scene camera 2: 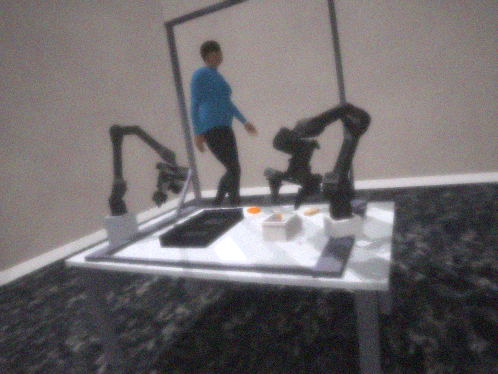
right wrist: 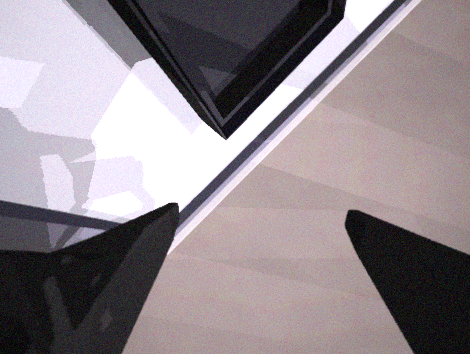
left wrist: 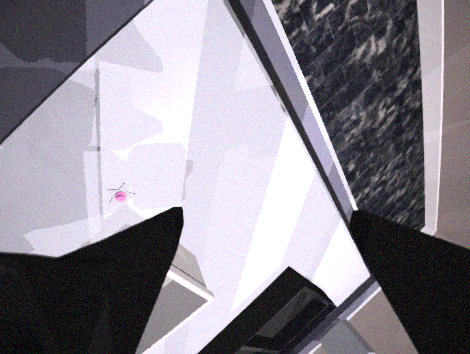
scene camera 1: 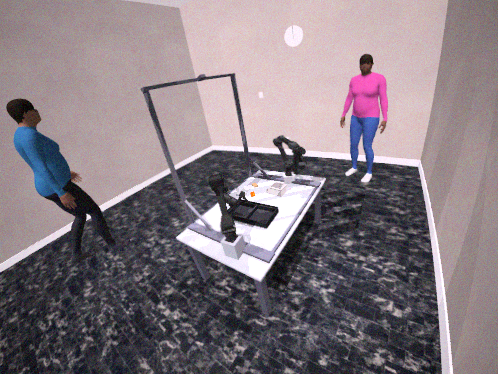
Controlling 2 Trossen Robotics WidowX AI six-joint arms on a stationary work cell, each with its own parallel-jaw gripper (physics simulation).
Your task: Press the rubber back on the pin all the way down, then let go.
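Frame: origin at the left arm's base, x ahead, y left, z up, level; metres.
Where they show: left gripper, fingertip midpoint: [scene camera 2: 284, 207] [left wrist: 266, 216] [scene camera 1: 299, 175]; right gripper, fingertip midpoint: [scene camera 2: 161, 201] [right wrist: 261, 213] [scene camera 1: 248, 209]; left arm's base, origin of the base link: [scene camera 2: 341, 216] [scene camera 1: 288, 174]; right arm's base, origin of the base link: [scene camera 2: 119, 214] [scene camera 1: 231, 238].
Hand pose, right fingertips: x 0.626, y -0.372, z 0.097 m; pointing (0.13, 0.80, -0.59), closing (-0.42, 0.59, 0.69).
Note:
Things, the pixels of their top centre, and the offset from my right fingertips. "pt": a spot on its surface instead.
- tiny pink dot, surface spot: [scene camera 2: 300, 243] pt dx -0.474, dy +0.358, dz -0.166 m
- white box, surface spot: [scene camera 2: 281, 229] pt dx -0.426, dy +0.309, dz -0.120 m
- black tray, middle of its top: [scene camera 2: 204, 220] [scene camera 1: 250, 209] dx -0.160, dy -0.001, dz -0.118 m
The pin shows in the left wrist view as thin dark star-like points on the white table, with its round pink rubber back [left wrist: 120, 196] at their middle. The rubber back is a tiny pink dot [scene camera 2: 300, 243] in scene camera 2, near the white box. How far down it sits on the pin is too small to tell. My left gripper [left wrist: 266, 216] [scene camera 2: 286, 202] is open and hangs above the table, apart from the pin, with no object between its fingers. My right gripper [right wrist: 261, 213] is open and empty, held up beside the black tray, far from the pin.
The white box [scene camera 1: 276, 189] [scene camera 2: 281, 229] stands close to the pin. The black tray [scene camera 1: 266, 223] [scene camera 2: 185, 244] lies between the box and the right arm. Orange pieces [scene camera 1: 252, 194] [scene camera 2: 254, 210] lie beyond the box. A dark frame [scene camera 1: 162, 135] rises along one table side.

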